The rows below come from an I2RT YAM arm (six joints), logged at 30 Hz.
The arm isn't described. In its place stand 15 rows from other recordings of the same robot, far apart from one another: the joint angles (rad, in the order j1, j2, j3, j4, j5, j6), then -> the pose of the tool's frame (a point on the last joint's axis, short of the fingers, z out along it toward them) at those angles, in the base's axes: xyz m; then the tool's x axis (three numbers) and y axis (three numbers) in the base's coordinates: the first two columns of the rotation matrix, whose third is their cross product.
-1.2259 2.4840 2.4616 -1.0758 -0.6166 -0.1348 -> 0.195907, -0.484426, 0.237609, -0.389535, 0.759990, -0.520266, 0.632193, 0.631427, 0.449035
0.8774 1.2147 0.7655 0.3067 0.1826 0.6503 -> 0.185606, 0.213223, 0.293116, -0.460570, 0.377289, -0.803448, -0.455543, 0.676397, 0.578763
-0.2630 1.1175 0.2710 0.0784 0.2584 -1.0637 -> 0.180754, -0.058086, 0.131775, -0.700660, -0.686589, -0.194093, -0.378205, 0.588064, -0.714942
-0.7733 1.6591 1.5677 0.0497 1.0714 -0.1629 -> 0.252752, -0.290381, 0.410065, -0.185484, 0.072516, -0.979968, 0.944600, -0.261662, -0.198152
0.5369 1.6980 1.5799 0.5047 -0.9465 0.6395 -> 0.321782, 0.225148, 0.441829, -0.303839, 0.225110, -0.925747, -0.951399, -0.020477, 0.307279
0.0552 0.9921 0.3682 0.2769 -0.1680 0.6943 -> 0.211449, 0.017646, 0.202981, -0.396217, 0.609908, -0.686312, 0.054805, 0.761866, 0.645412
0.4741 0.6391 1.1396 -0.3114 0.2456 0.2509 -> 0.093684, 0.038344, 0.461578, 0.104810, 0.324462, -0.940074, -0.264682, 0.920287, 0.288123
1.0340 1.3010 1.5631 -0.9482 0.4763 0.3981 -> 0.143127, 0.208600, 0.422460, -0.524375, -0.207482, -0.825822, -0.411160, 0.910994, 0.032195
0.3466 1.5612 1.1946 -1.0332 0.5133 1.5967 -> 0.274519, 0.080565, 0.242204, -0.193255, 0.856097, -0.479323, 0.932134, 0.312679, 0.182640
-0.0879 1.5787 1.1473 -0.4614 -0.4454 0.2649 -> 0.336342, -0.014244, 0.246897, -0.798496, 0.307555, -0.517508, 0.019788, 0.872592, 0.488049
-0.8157 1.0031 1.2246 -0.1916 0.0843 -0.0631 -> 0.144008, -0.157384, 0.451722, -0.028945, -0.060926, -0.997723, 0.783034, 0.619027, -0.060518
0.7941 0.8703 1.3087 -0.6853 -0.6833 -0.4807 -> 0.085402, 0.118968, 0.448828, 0.302287, -0.203997, -0.931132, -0.950120, 0.014197, -0.311562
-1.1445 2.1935 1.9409 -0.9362 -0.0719 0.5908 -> 0.195440, -0.424162, 0.223200, 0.181037, 0.944984, -0.272455, 0.958748, -0.107844, 0.263005
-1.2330 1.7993 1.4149 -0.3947 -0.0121 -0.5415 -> 0.135424, -0.384239, 0.257378, -0.684335, 0.393100, -0.614132, 0.685983, 0.632626, -0.359461
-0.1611 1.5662 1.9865 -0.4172 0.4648 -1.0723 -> 0.317050, -0.067690, 0.532572, -0.513068, -0.712046, -0.479324, 0.282773, 0.387037, -0.877634
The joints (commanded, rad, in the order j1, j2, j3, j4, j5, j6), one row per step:
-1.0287 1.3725 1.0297 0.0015 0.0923 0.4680
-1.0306 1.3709 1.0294 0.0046 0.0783 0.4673
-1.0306 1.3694 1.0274 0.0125 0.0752 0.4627
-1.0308 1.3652 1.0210 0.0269 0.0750 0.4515
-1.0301 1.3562 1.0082 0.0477 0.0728 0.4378
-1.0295 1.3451 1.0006 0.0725 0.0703 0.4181
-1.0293 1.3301 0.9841 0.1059 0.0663 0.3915
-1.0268 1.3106 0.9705 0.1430 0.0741 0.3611
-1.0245 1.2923 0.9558 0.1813 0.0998 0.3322
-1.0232 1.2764 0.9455 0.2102 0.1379 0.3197
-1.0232 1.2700 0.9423 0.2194 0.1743 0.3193
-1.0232 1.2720 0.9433 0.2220 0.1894 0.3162
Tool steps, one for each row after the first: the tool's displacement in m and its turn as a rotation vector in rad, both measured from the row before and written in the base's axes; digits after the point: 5 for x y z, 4 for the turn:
-0.00019 0.00010 0.00068 -0.0017 -0.0057 0.0115
0.00003 0.00017 0.00056 -0.0078 -0.0008 0.0044
-0.00042 0.00059 0.00049 -0.0152 0.0032 0.0035
-0.00069 0.00174 0.00032 -0.0201 0.0024 0.0069
-0.00073 0.00176 0.00321 -0.0324 0.0017 0.0085
-0.00137 0.00267 0.00209 -0.0385 0.0056 0.0108
-0.00154 0.00354 0.00481 -0.0512 0.0057 0.0015
-0.00216 0.00317 0.00415 -0.0507 0.0077 -0.0180
-0.00265 0.00252 0.00398 -0.0373 -0.0022 -0.0347
-0.00192 0.00069 0.00168 -0.0129 -0.0025 -0.0361
-0.00024 -0.00062 0.00009 -0.0033 0.0034 -0.0147

